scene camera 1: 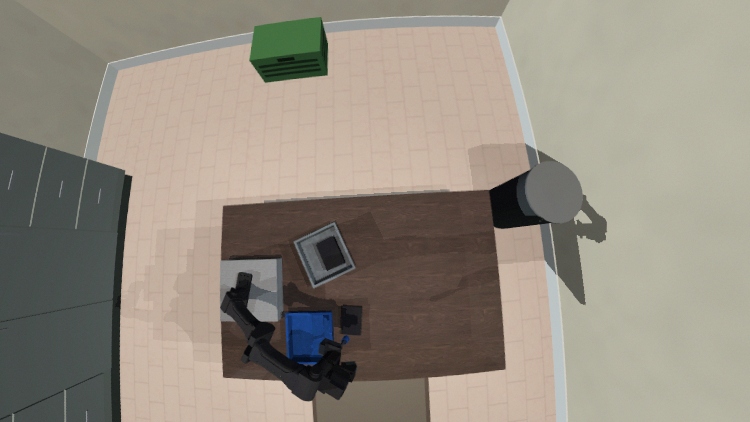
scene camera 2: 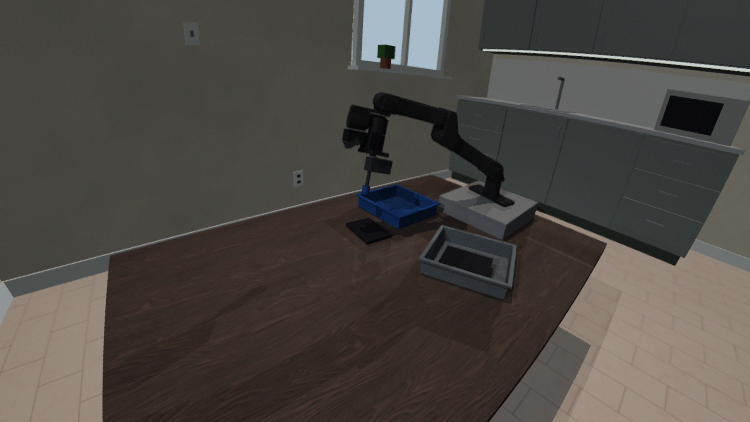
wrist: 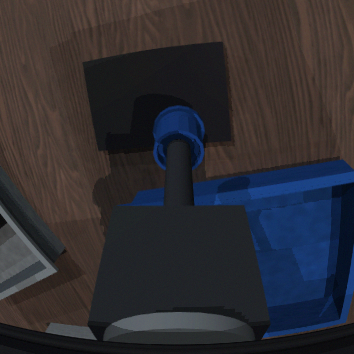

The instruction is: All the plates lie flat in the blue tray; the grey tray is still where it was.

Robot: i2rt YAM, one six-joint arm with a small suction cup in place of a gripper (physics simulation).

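Note:
My suction cup is blue, points down and holds nothing. It hangs above the table just outside the blue tray, and in the wrist view it overlaps the near edge of a black plate. That black square plate lies flat on the table beside the blue tray. No plate shows inside the blue tray; the arm hides part of it. Another dark plate lies in the grey tray, which stands turned at an angle.
A light grey block carries the arm's base beside both trays. The wooden table extends away from the trays. A dark cylinder with a grey top stands at its far right end. A green cabinet stands by the wall.

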